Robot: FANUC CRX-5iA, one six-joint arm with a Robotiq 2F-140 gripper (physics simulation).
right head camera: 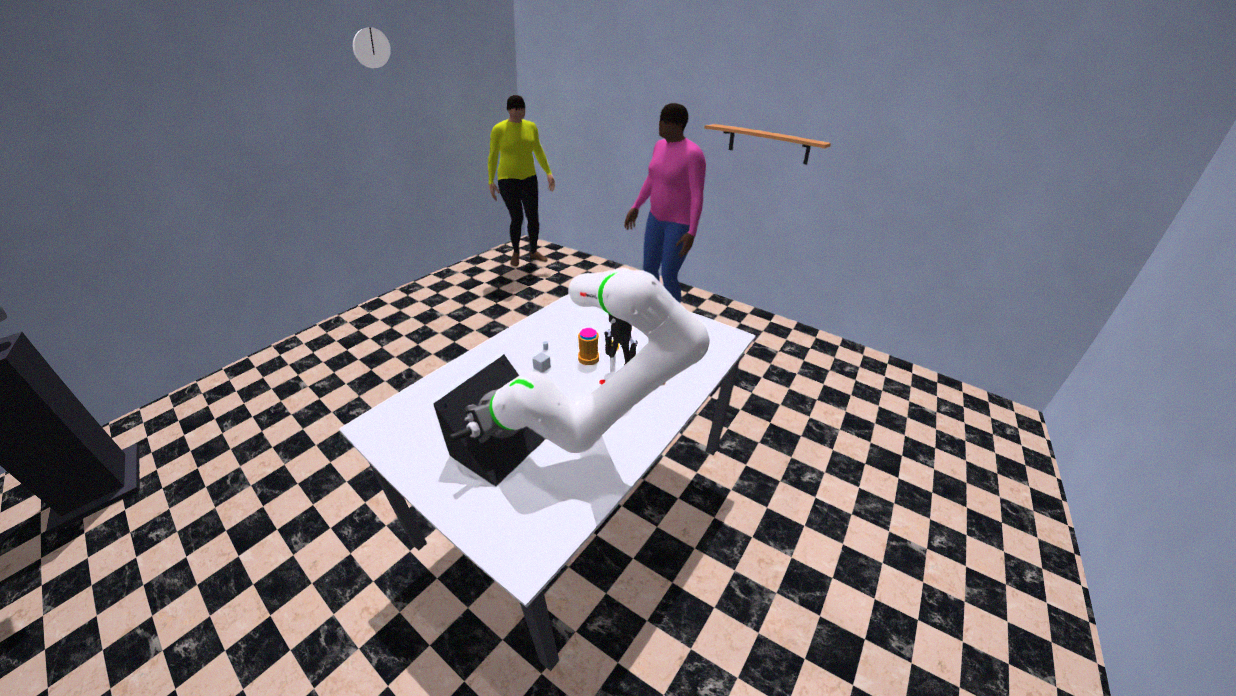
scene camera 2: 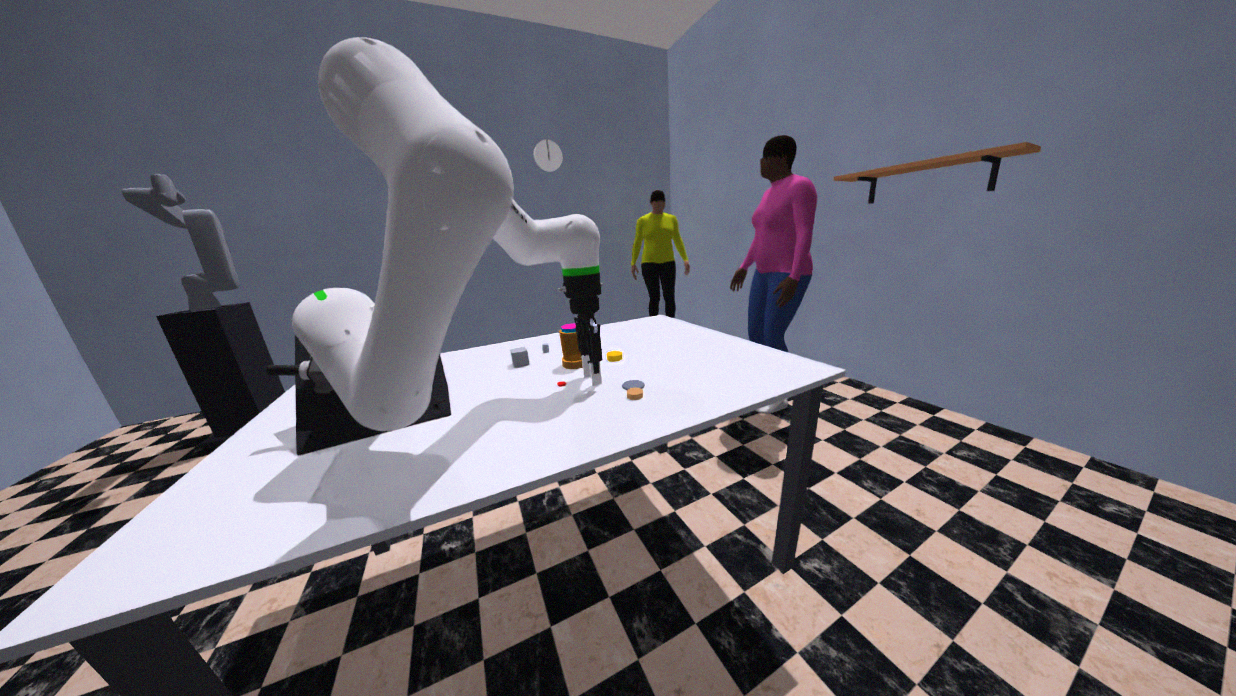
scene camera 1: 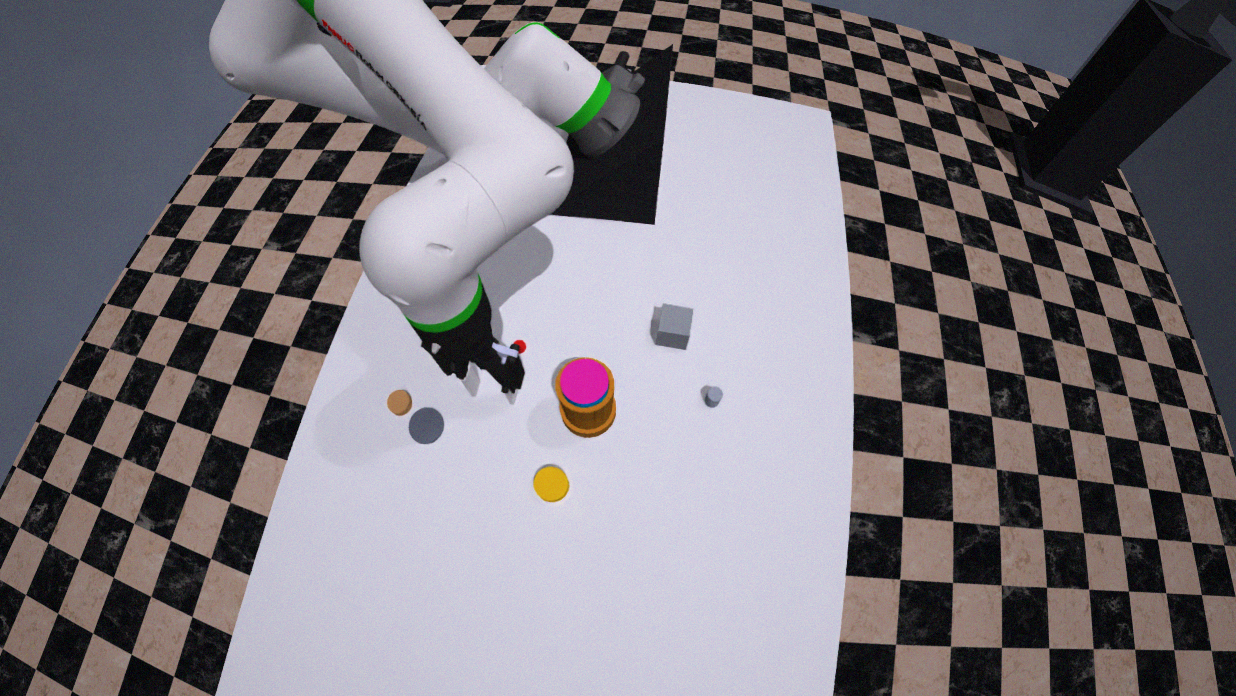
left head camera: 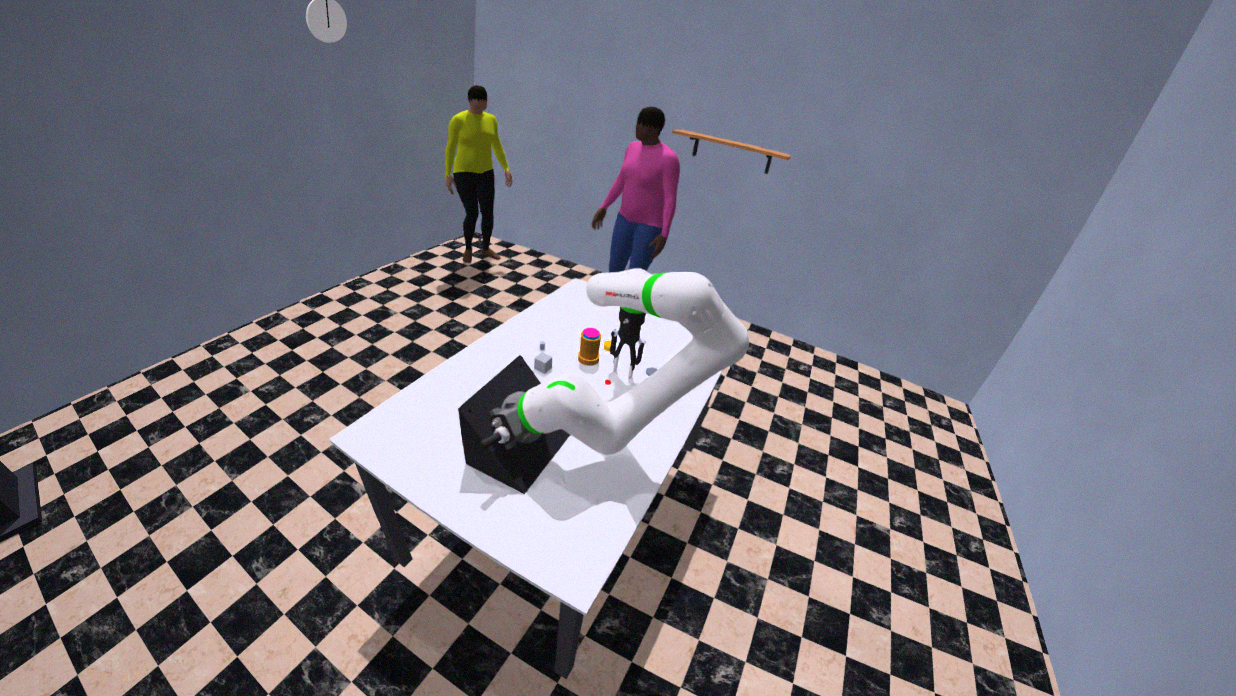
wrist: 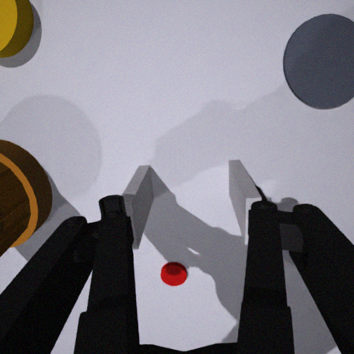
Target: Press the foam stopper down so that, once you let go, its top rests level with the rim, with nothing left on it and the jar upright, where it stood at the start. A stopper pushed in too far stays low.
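The orange-brown jar (left head camera: 589, 350) (right head camera: 588, 351) (scene camera 1: 588, 421) (scene camera 2: 569, 348) (wrist: 42, 185) stands upright on the white table. The stopper (left head camera: 589, 332) (right head camera: 588, 332) (scene camera 1: 584, 381) (scene camera 2: 569, 327) is in its mouth, with a pink top face and a blue band below. It appears to stand a little above the rim; whether pink and blue are one piece I cannot tell. My gripper (left head camera: 622, 376) (scene camera 1: 490, 393) (scene camera 2: 591, 375) (wrist: 189, 179) is partly open and empty, pointing down low over the table beside the jar, apart from it. The stopper does not show in the wrist view.
A yellow disc (scene camera 1: 550, 483) (wrist: 7, 30), a dark grey disc (scene camera 1: 426, 425) (wrist: 322, 62), a brown disc (scene camera 1: 398, 402), a small red disc (scene camera 1: 518, 346) (wrist: 174, 274), a grey cube (scene camera 1: 675, 326) and a small grey piece (scene camera 1: 712, 395) lie around the jar. Two people stand beyond the table.
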